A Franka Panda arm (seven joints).
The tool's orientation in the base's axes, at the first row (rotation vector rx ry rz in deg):
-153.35, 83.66, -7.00
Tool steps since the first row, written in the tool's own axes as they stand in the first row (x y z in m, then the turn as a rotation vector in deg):
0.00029, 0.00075, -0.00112, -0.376, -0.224, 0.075
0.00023, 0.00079, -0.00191, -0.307, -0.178, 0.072
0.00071, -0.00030, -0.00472, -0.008, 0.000, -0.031
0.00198, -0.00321, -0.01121, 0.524, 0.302, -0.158
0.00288, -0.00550, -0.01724, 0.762, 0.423, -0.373
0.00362, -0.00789, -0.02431, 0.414, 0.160, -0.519
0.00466, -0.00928, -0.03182, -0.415, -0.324, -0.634
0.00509, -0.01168, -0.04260, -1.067, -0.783, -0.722
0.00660, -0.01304, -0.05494, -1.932, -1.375, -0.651
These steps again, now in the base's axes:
-0.00060, -0.00069, 0.00103, -0.008, 0.440, -0.058
-0.00075, -0.00070, 0.00181, -0.009, 0.357, -0.059
0.00010, -0.00063, 0.00474, -0.008, 0.005, 0.031
0.00248, -0.00039, 0.01156, 0.013, -0.610, 0.136
0.00419, -0.00016, 0.01784, 0.016, -0.884, 0.341
0.00578, 0.00021, 0.02516, 0.031, -0.456, 0.508
0.00665, -0.00022, 0.03280, -0.026, 0.498, 0.656
0.00767, 0.00027, 0.04380, -0.005, 1.290, 0.780
0.00822, -0.00077, 0.05625, 0.030, 2.340, 0.756

